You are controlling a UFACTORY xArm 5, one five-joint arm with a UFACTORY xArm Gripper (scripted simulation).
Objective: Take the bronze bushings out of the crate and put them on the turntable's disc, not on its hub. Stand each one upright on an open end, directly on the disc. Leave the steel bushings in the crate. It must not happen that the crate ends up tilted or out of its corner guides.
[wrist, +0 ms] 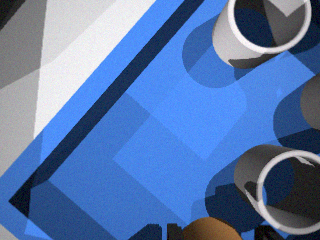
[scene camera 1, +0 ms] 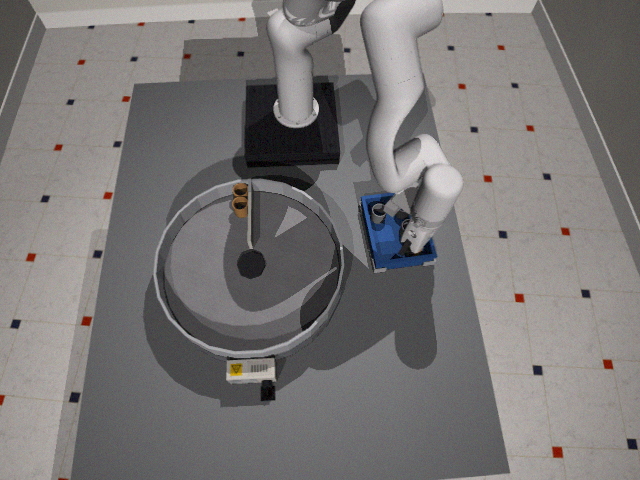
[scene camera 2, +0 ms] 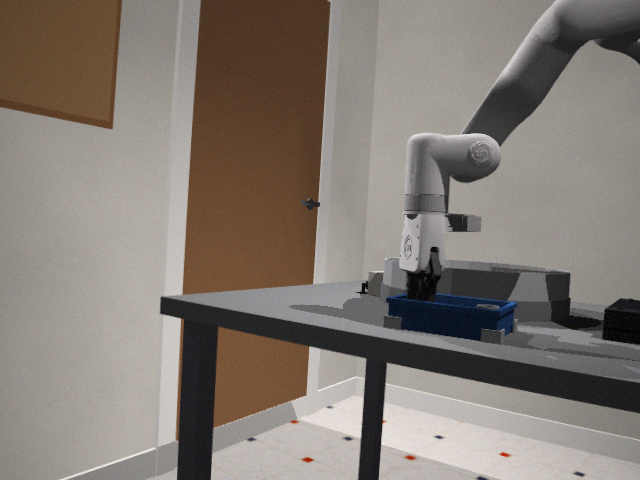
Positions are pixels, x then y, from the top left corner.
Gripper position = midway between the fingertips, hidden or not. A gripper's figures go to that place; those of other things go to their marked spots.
Labels:
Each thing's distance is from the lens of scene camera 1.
gripper [scene camera 1: 411, 247]: 1.10 m
blue crate [scene camera 1: 387, 242]: 1.11 m

